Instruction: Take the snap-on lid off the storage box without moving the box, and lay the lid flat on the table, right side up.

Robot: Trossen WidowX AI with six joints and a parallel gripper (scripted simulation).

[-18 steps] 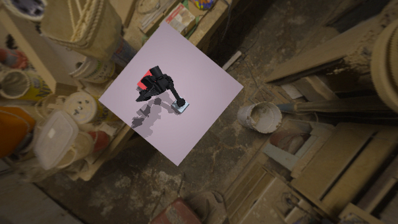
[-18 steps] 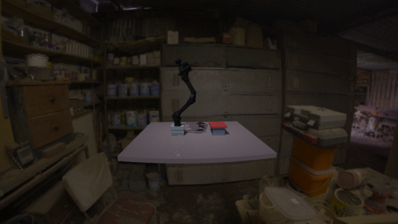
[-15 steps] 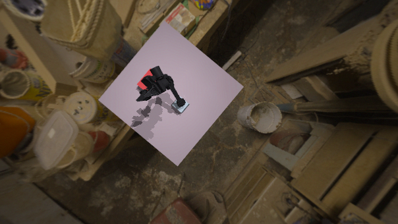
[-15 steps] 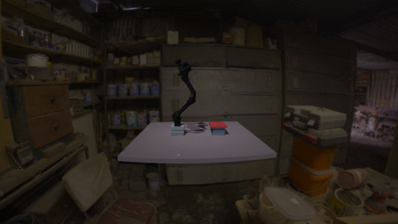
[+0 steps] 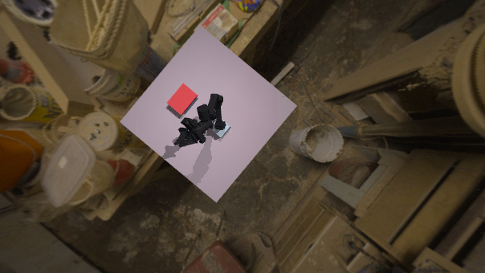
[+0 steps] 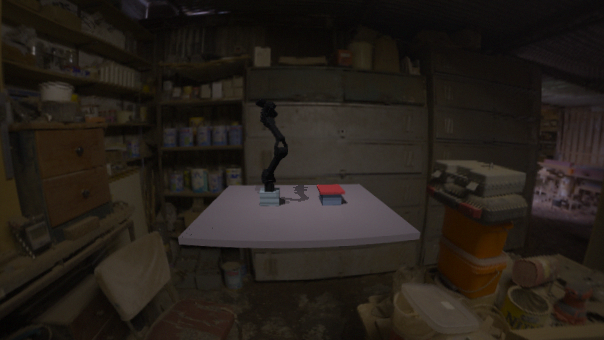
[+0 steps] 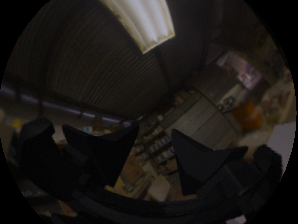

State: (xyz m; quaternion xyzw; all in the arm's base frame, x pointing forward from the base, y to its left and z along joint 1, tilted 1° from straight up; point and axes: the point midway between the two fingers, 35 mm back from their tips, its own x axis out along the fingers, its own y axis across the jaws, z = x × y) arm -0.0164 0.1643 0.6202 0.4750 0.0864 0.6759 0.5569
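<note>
My gripper tip is 460 mm short of the red lid, 140 mm to the left of it and 640 mm above it. The rest, counted from my gripper tip: blue storage box (460 mm ahead, 140 mm to the right, 690 mm below).
</note>
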